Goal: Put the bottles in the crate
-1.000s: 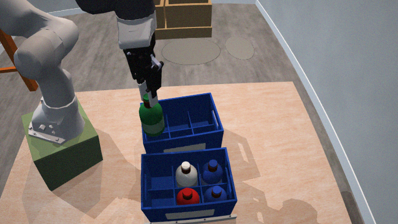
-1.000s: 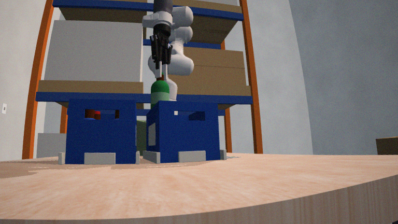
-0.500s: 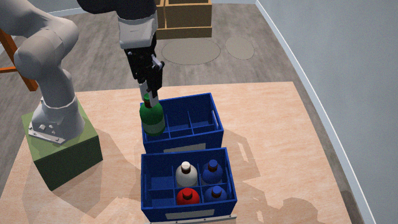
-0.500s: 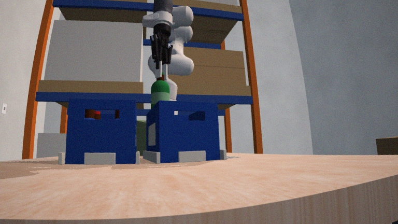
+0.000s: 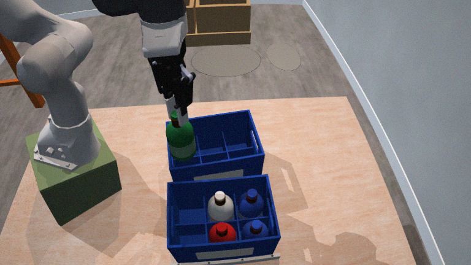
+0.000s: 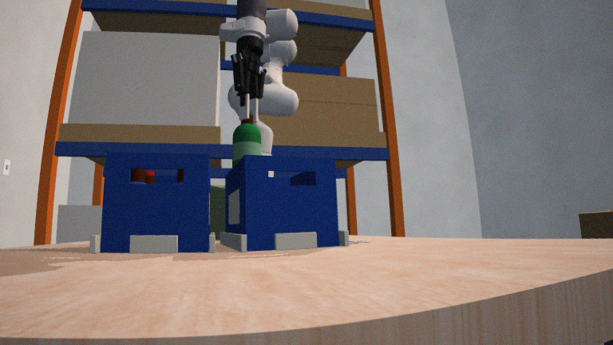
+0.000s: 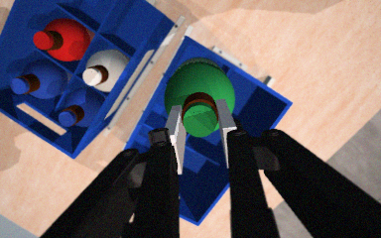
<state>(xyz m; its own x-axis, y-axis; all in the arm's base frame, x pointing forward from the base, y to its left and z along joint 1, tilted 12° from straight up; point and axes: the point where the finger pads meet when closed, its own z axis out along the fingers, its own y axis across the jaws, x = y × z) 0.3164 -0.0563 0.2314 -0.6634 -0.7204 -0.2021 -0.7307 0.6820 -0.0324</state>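
Now: the green-labelled bottle 80 mm below my hand. From my hand the other things lie so: red bottle (90 mm ahead, 220 mm to the right, 260 mm below); then blue bottle (180 mm ahead, 130 mm to the right, 260 mm below); then white bottle (90 mm ahead, 130 mm to the right, 260 mm below).
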